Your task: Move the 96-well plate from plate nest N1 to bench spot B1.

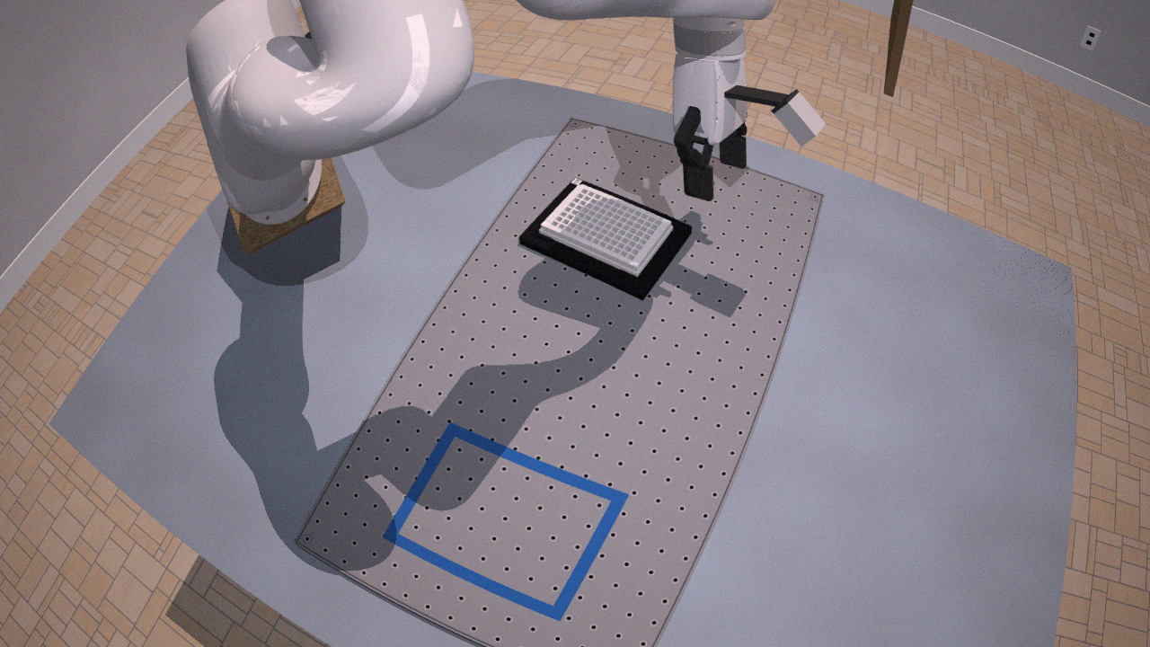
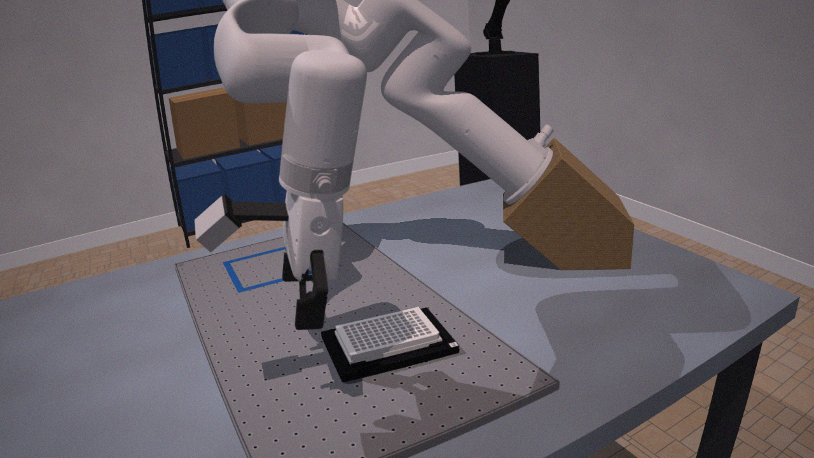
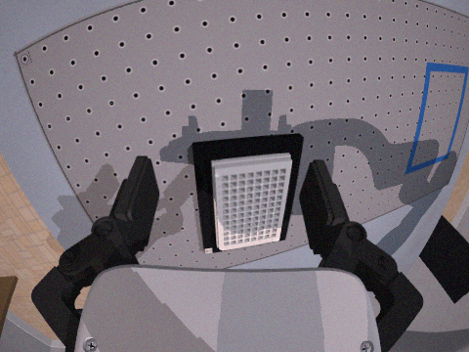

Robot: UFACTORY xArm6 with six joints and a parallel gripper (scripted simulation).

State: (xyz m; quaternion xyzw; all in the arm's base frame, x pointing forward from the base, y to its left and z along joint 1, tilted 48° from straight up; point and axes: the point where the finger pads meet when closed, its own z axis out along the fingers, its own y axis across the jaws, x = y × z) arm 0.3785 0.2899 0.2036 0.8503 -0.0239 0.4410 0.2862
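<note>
My gripper is now 120 mm past the white 96-well plate, 30 mm to the left of it and 110 mm above it. The rest, counted from my hand: black plate nest: 120 mm behind, 30 mm to the right, 120 mm below.
</note>
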